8 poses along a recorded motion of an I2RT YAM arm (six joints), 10 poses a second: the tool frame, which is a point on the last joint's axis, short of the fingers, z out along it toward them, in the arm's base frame.
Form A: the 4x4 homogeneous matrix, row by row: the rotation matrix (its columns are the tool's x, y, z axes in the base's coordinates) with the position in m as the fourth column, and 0 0 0 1 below. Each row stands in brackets.
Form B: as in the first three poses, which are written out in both.
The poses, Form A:
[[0.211 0.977 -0.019 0.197], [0.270 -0.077 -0.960 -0.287], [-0.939 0.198 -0.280 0.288], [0 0 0 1]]
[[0.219 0.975 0.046 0.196], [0.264 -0.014 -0.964 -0.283], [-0.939 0.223 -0.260 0.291], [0 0 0 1]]
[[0.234 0.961 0.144 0.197], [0.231 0.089 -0.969 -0.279], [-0.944 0.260 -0.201 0.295], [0 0 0 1]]
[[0.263 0.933 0.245 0.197], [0.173 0.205 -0.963 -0.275], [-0.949 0.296 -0.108 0.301], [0 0 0 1]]
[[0.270 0.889 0.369 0.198], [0.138 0.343 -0.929 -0.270], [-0.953 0.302 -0.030 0.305], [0 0 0 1]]
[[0.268 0.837 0.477 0.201], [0.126 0.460 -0.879 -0.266], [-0.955 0.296 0.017 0.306], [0 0 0 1]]
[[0.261 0.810 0.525 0.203], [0.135 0.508 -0.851 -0.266], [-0.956 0.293 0.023 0.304], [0 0 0 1]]
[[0.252 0.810 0.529 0.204], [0.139 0.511 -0.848 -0.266], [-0.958 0.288 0.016 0.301], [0 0 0 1]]
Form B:
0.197 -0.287 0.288; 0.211 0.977 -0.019; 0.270 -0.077 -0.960; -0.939 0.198 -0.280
0.196 -0.283 0.291; 0.219 0.975 0.046; 0.264 -0.014 -0.964; -0.939 0.223 -0.260
0.197 -0.279 0.295; 0.234 0.961 0.144; 0.231 0.089 -0.969; -0.944 0.260 -0.201
0.197 -0.275 0.301; 0.263 0.933 0.245; 0.173 0.205 -0.963; -0.949 0.296 -0.108
0.198 -0.270 0.305; 0.270 0.889 0.369; 0.138 0.343 -0.929; -0.953 0.302 -0.030
0.201 -0.266 0.306; 0.268 0.837 0.477; 0.126 0.460 -0.879; -0.955 0.296 0.017
0.203 -0.266 0.304; 0.261 0.810 0.525; 0.135 0.508 -0.851; -0.956 0.293 0.023
0.204 -0.266 0.301; 0.252 0.810 0.529; 0.139 0.511 -0.848; -0.958 0.288 0.016

